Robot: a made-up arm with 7 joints. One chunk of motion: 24 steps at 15 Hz.
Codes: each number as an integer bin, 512 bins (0 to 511) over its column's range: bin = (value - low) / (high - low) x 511, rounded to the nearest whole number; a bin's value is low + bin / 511 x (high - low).
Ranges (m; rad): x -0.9..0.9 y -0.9..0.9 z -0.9..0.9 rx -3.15..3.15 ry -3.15..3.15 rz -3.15..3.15
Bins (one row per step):
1: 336 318 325 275 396 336
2: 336 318 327 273 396 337
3: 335 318 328 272 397 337
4: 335 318 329 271 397 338
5: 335 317 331 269 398 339
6: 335 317 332 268 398 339
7: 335 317 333 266 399 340
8: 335 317 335 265 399 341
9: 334 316 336 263 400 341
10: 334 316 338 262 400 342
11: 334 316 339 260 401 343
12: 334 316 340 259 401 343
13: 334 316 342 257 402 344
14: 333 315 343 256 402 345
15: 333 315 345 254 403 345
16: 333 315 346 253 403 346
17: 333 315 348 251 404 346
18: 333 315 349 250 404 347
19: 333 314 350 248 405 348
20: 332 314 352 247 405 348
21: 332 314 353 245 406 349
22: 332 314 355 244 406 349
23: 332 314 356 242 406 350
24: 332 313 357 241 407 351
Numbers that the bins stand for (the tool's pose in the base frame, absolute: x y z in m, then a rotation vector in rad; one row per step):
1: 0.2836 0.2202 0.2448 0.2404 1.7322 0.9925
2: 0.2836 0.2202 0.2519 0.2158 1.7322 1.0048
3: 0.2800 0.2202 0.2554 0.2034 1.7445 1.0048
4: 0.2800 0.2202 0.2589 0.1911 1.7445 1.0171
5: 0.2800 0.2166 0.2659 0.1664 1.7568 1.0295
6: 0.2800 0.2166 0.2695 0.1541 1.7568 1.0295
7: 0.2800 0.2166 0.2730 0.1295 1.7692 1.0418
8: 0.2800 0.2166 0.2800 0.1171 1.7692 1.0541
9: 0.2765 0.2131 0.2836 0.0925 1.7815 1.0541
10: 0.2765 0.2131 0.2906 0.0801 1.7815 1.0664
11: 0.2765 0.2131 0.2941 0.0555 1.7938 1.0788
12: 0.2765 0.2131 0.2977 0.0432 1.7938 1.0788
13: 0.2765 0.2131 0.3047 0.0185 1.8062 1.0911
14: 0.2730 0.2096 0.3082 0.0062 1.8062 1.1034
15: 0.2730 0.2096 0.3153 -0.0185 1.8185 1.1034
16: 0.2730 0.2096 0.3188 -0.0308 1.8185 1.1158
17: 0.2730 0.2096 0.3258 -0.0555 1.8308 1.1158
18: 0.2730 0.2096 0.3294 -0.0678 1.8308 1.1281
19: 0.2730 0.2061 0.3329 -0.0925 1.8432 1.1404
20: 0.2695 0.2061 0.3399 -0.1048 1.8432 1.1404
21: 0.2695 0.2061 0.3434 -0.1295 1.8555 1.1527
22: 0.2695 0.2061 0.3505 -0.1418 1.8555 1.1527
23: 0.2695 0.2061 0.3540 -0.1664 1.8555 1.1651
24: 0.2695 0.2025 0.3575 -0.1788 1.8678 1.1774

